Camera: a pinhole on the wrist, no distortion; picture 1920 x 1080 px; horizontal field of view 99.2 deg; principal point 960.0 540.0 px. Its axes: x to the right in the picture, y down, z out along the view. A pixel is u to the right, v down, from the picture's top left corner.
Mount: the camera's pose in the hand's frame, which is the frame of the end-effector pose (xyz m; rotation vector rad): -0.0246 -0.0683 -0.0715 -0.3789 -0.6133 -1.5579
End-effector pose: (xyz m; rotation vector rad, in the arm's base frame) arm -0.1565 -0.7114 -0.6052 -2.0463 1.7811 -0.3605
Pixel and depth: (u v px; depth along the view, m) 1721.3 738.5 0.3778
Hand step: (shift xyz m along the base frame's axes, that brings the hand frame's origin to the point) 0.3126 0.0843 -0.3376
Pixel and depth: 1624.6 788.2 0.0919
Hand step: 0.0855 0.0293 -0.0088
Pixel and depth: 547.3 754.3 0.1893
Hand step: -0.0909 -0.0181 -0.0838
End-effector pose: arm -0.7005 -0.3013 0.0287 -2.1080 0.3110 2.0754
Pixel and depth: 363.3 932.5 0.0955
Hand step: 0.0164 -0.0509 -0.0134
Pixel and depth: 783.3 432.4 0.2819
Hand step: -0.1480 -0.1096 0.0926
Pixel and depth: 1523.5 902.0 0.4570
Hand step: -0.4749 0.1819 -0.1017
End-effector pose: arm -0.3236 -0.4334 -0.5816 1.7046 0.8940 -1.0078
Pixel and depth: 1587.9 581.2 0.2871
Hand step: -0.1612 -0.2576 -0.0333
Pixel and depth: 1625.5 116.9 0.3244
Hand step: -0.2545 -0.3027 0.1275
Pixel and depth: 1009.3 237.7 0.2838
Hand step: -0.0245 -0.1868 0.1456
